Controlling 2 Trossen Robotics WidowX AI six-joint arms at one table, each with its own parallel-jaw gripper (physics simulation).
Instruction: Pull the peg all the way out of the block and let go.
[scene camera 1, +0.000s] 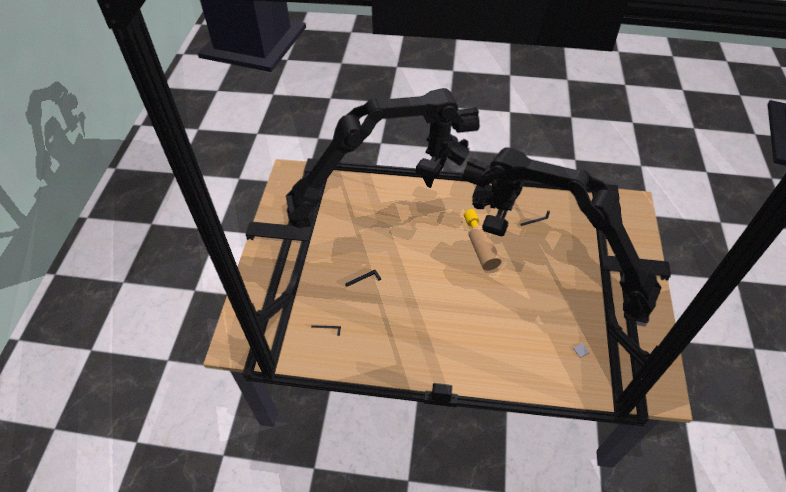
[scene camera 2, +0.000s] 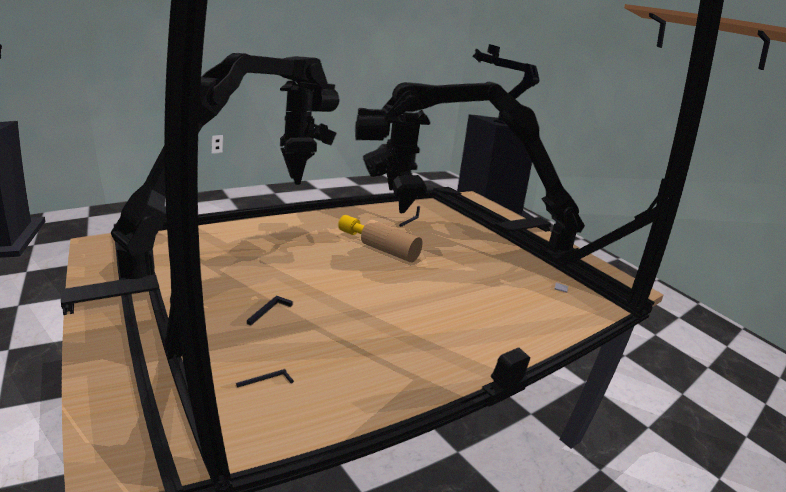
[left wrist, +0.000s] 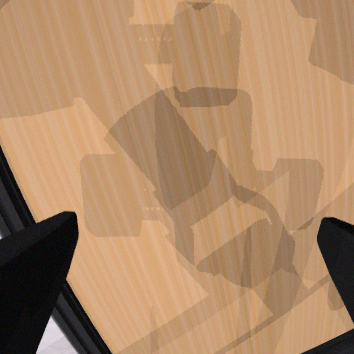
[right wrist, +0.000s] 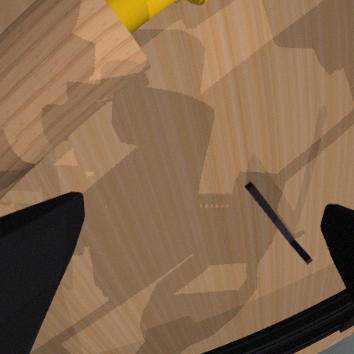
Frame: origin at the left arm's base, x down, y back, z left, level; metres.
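Seen in the pictures: left gripper, between the fingertips: (scene camera 1: 434, 178) (scene camera 2: 295, 181) (left wrist: 202, 227); right gripper, between the fingertips: (scene camera 1: 504, 217) (scene camera 2: 396, 201) (right wrist: 207, 211); left arm's base, origin of its link: (scene camera 1: 301, 221) (scene camera 2: 136, 274); right arm's base, origin of its link: (scene camera 1: 636, 310) (scene camera 2: 560, 247).
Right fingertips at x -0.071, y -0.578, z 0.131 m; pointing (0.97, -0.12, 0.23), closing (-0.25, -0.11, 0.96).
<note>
Offsets run from my right fingertips to a thing's top centre.
A brown wooden cylindrical block @[dz -0.073, dx +0.035, dy +0.035 m] (scene camera 1: 484, 249) (scene camera 2: 389, 239) (right wrist: 60, 65) lies on its side on the table. A yellow peg @[dz -0.010, dx +0.045, dy +0.075 m] (scene camera 1: 471, 217) (scene camera 2: 348, 224) (right wrist: 131, 10) has a wide head outside the block's far-left end, and its thinner shaft meets that end. How deep the shaft sits inside is hidden. My left gripper (scene camera 1: 429, 177) (scene camera 2: 297, 178) (left wrist: 202, 227) is open and empty, above the table and to the left of the peg. My right gripper (scene camera 1: 495, 224) (scene camera 2: 404, 207) (right wrist: 207, 211) is open and empty, above the table beside the block, on its right.
Black L-shaped keys lie at the left (scene camera 1: 362, 278) (scene camera 2: 269, 309), the front left (scene camera 1: 326, 327) (scene camera 2: 261, 378) and behind the block @[dz +0.090, dx +0.058, dy -0.086 m] (scene camera 1: 534, 219) (scene camera 2: 410, 218) (right wrist: 277, 222). A small grey plate @[dz -0.303, dx +0.087, dy -0.273 m] (scene camera 1: 581, 349) (scene camera 2: 560, 287) lies at the right. Black frame bars edge the table.
</note>
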